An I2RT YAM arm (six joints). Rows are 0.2 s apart.
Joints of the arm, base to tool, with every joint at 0 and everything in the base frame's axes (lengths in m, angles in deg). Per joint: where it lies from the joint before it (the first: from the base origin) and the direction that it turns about. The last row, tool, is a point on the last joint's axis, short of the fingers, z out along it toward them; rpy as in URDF.
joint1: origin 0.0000 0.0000 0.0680 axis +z
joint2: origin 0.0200 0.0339 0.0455 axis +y
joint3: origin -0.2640 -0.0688 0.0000 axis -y
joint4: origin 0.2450 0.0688 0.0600 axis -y
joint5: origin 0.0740 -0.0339 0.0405 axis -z
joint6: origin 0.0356 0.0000 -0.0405 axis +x
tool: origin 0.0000 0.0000 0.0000 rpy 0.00 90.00 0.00
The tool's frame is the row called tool.
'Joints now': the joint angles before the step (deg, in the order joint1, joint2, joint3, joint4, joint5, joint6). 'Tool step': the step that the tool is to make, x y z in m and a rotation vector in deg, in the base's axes. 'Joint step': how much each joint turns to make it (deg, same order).
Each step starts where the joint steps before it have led.
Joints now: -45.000 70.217 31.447 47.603 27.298 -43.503
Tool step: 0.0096 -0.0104 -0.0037 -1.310 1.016 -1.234
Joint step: -0.010 4.763 1.629 4.302 0.938 -2.060
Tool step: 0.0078 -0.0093 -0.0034 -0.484 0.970 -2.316
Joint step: 0.017 3.884 1.761 2.580 2.114 -1.635
